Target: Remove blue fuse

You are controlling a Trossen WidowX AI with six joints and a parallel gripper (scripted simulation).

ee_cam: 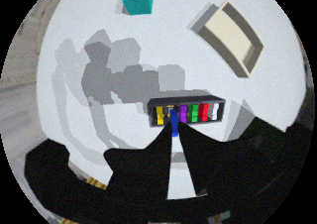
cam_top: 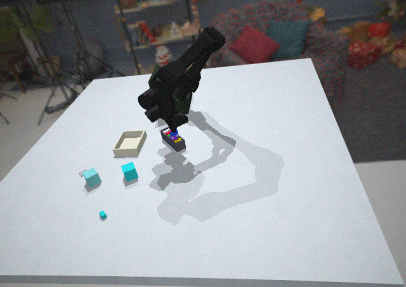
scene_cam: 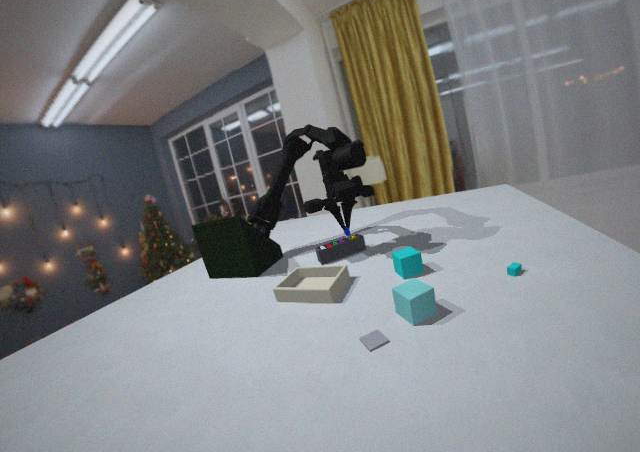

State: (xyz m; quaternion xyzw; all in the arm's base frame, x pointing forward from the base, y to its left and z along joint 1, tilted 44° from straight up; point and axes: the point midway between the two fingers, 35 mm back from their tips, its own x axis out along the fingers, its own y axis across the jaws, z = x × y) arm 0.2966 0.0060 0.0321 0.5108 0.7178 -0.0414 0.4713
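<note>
My gripper tip is now 200 mm to the left of the cream tray, 70 mm above it and 20 mm past it. Round my gripper tip: flat grey tile: 340 mm to the right, 140 mm ahead, 70 mm below; then teal cube: 350 mm ahead, 180 mm to the right, 60 mm below.
</note>
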